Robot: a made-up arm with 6 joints. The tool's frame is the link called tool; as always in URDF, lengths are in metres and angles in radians. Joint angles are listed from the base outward.
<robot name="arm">
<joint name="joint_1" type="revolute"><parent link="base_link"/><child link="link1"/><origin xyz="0.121 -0.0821 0.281" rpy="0 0 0"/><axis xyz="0 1 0"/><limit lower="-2.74" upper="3.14"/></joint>
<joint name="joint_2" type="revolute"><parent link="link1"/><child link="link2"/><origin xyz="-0.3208 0.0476 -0.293" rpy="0 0 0"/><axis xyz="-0.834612 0.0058 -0.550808"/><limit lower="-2.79" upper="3.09"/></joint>
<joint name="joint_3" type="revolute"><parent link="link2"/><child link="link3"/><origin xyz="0.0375 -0.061 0.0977" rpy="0 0 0"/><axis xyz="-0.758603 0.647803 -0.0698"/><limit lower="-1.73" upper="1.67"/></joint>
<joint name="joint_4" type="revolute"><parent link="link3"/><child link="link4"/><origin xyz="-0.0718 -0.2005 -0.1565" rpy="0 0 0"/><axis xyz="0 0 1"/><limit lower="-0.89" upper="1.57"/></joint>
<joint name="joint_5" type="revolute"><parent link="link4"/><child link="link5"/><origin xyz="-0.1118 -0.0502 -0.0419" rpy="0 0 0"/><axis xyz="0.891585 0.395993 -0.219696"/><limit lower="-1.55" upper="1.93"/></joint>
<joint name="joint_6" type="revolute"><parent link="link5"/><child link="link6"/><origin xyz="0.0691 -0.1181 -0.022" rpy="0 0 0"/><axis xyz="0.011 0.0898 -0.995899"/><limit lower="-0.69" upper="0.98"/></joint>
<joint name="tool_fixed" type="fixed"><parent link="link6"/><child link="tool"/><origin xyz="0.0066 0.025 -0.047" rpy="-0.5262 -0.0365 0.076"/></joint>
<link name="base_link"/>
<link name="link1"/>
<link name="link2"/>
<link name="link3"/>
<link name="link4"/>
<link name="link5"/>
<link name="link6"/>
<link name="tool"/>
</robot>
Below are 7 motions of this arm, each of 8 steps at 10 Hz.
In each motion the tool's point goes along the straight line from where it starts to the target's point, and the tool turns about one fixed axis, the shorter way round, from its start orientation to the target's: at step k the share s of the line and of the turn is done. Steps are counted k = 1, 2, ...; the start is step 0. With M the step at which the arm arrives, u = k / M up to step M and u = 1 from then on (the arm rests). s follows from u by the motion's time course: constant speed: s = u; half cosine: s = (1 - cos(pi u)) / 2; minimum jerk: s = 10 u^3 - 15 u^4 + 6 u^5.
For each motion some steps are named. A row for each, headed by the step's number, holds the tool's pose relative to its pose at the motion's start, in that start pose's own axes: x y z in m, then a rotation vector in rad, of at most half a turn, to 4 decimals.
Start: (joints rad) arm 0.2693 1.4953 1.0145 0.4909 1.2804 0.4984
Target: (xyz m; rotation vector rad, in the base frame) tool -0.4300 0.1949 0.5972 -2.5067 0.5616 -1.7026
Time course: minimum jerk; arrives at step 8
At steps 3, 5, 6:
3: 0.0017 -0.0274 0.0256 -0.0423 -0.2313 -0.2551
5: 0.0044 -0.0722 0.0674 -0.1113 -0.6091 -0.6719
6: 0.0054 -0.0893 0.0834 -0.1377 -0.7534 -0.8310

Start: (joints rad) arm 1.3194 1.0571 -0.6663 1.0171 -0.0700 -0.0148
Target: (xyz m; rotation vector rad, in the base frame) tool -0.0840 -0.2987 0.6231 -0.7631 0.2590 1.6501
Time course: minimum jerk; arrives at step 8
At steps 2, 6, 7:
2: 0.0006 -0.0087 0.0179 -0.0470 -0.0144 0.0142
6: 0.0054 -0.0750 0.1550 -0.4068 -0.1244 0.1230
7: 0.0060 -0.0824 0.1701 -0.4465 -0.1365 0.1350

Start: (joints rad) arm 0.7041 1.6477 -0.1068 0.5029 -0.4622 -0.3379
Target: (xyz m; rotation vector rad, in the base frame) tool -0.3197 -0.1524 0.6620 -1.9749 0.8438 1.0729
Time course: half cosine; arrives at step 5
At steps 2, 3, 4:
2: 0.0013 0.0041 -0.0014 -0.0048 0.0062 -0.0232
3: 0.0025 0.0077 -0.0027 -0.0090 0.0118 -0.0439
4: 0.0034 0.0107 -0.0038 -0.0124 0.0162 -0.0606

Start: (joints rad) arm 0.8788 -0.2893 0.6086 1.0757 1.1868 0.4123
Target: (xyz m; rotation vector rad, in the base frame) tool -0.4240 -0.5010 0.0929 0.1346 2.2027 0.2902
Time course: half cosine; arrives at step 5
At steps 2, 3, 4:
2: 0.0423 -0.0481 0.0486 0.1164 -0.0206 -0.0717
3: 0.0802 -0.0912 0.0920 0.2205 -0.0390 -0.1358
4: 0.1108 -0.1260 0.1272 0.3047 -0.0539 -0.1876

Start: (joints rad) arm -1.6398 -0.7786 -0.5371 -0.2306 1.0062 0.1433
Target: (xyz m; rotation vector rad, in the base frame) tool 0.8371 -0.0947 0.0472 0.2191 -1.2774 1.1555
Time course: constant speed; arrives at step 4
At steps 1, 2, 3, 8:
1: -0.0117 -0.0181 0.0386 -0.1432 0.0161 0.0578
2: -0.0234 -0.0361 0.0772 -0.2864 0.0323 0.1157
3: -0.0351 -0.0542 0.1158 -0.4296 0.0484 0.1735
8: -0.0468 -0.0723 0.1544 -0.5729 0.0646 0.2313

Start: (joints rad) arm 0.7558 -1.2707 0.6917 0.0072 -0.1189 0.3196
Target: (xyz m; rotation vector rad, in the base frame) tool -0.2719 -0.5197 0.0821 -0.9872 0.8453 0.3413
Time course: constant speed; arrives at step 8
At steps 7, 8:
7: -0.1116 -0.1657 0.1731 -0.6278 0.4227 -0.5050
8: -0.1276 -0.1894 0.1979 -0.7174 0.4830 -0.5771

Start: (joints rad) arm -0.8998 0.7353 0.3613 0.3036 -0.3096 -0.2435
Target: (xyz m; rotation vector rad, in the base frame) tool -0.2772 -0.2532 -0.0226 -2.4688 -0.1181 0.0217
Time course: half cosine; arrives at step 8
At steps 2, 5, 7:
2: -0.0035 -0.0264 0.0165 -0.1340 -0.0344 0.0485
5: -0.0166 -0.1245 0.0779 -0.6326 -0.1624 0.2288
7: -0.0230 -0.1732 0.1084 -0.8802 -0.2260 0.3183

